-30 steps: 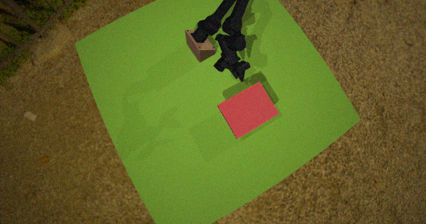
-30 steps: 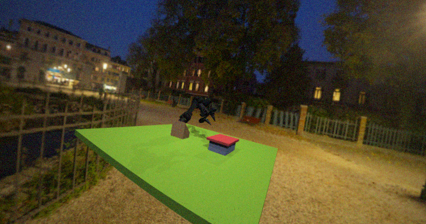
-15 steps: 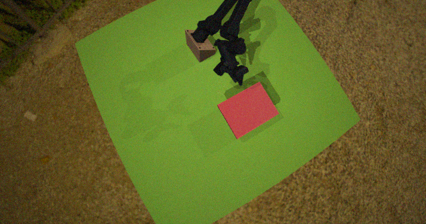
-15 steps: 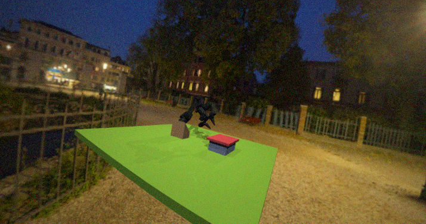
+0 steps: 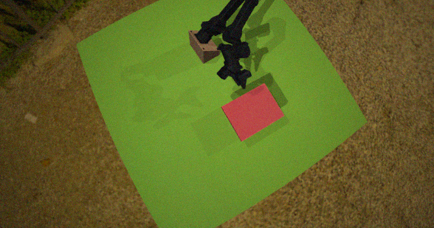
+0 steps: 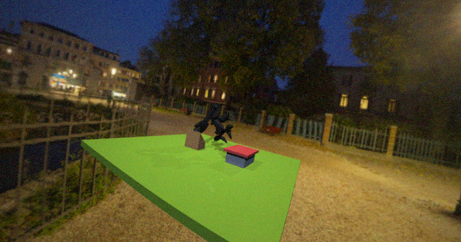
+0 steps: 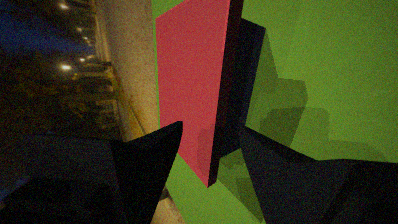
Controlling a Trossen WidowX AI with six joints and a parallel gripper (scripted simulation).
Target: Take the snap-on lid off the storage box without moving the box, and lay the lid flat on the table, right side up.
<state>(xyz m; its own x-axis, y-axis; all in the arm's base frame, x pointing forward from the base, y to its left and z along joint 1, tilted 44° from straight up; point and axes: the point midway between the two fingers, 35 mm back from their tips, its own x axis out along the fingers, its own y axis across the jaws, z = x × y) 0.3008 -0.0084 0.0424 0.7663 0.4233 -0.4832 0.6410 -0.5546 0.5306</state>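
The red lid is 120 mm ahead of my gripper tip, 40 mm below it and 10 mm to the right of it. Round my gripper tip: storage box 120 mm ahead, 80 mm below, 10 mm to the right.
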